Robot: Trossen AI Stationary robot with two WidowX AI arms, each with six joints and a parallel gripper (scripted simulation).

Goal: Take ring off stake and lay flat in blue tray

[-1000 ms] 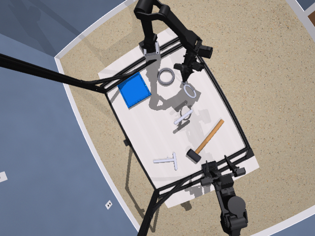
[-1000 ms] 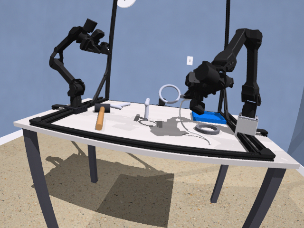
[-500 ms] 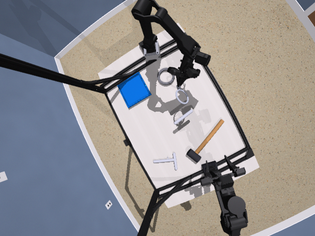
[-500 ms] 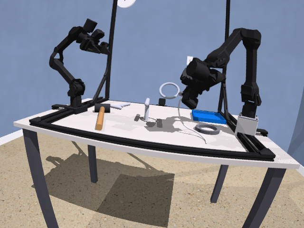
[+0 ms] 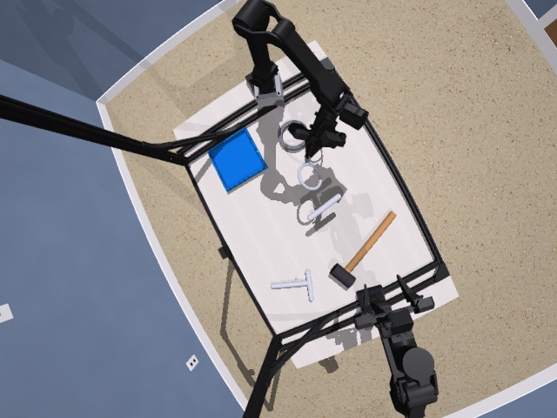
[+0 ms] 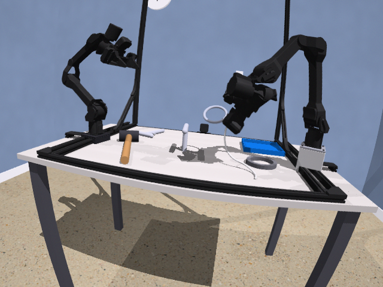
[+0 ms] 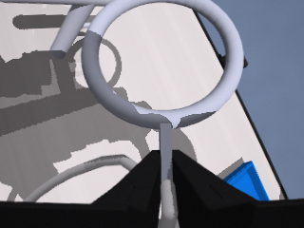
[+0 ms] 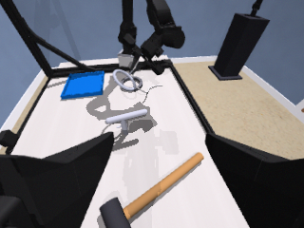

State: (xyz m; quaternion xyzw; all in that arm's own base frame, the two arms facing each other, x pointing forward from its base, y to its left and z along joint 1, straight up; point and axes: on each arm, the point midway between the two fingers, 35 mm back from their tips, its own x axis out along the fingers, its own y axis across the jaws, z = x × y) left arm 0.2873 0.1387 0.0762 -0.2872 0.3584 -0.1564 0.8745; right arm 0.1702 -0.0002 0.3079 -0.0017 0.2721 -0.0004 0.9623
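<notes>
Now: the blue tray 27 cm behind my left hand, 15 cm to the left of it and 16 cm below it.
</notes>
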